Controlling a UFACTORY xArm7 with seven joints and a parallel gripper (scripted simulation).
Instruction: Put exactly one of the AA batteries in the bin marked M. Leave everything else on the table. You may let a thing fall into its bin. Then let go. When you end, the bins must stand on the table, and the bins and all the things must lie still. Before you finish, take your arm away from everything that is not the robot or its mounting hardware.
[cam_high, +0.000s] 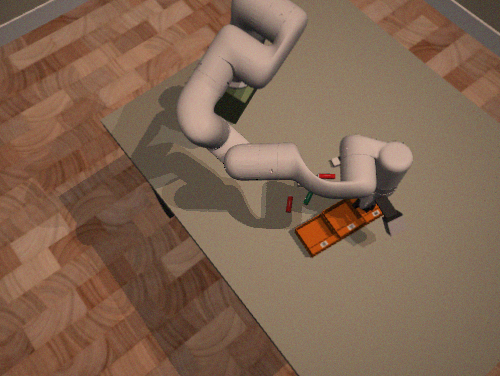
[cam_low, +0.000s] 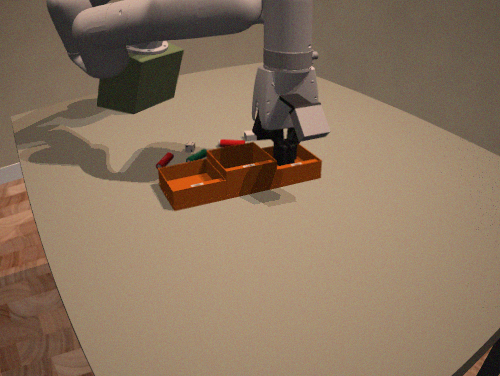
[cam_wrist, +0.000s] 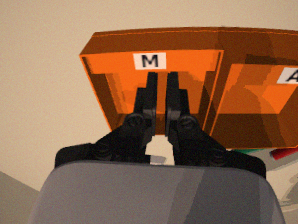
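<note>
Right now my hand is 14 cm past the red battery, 3 cm to the left of it and 3 cm above it. Also, from my hand: small white die: 16 cm behind, 11 cm to the right, 3 cm below; then green battery: 11 cm behind, 11 cm to the right, 3 cm below; then black-and-white block: 16 cm behind, 3 cm to the left, 3 cm below.
</note>
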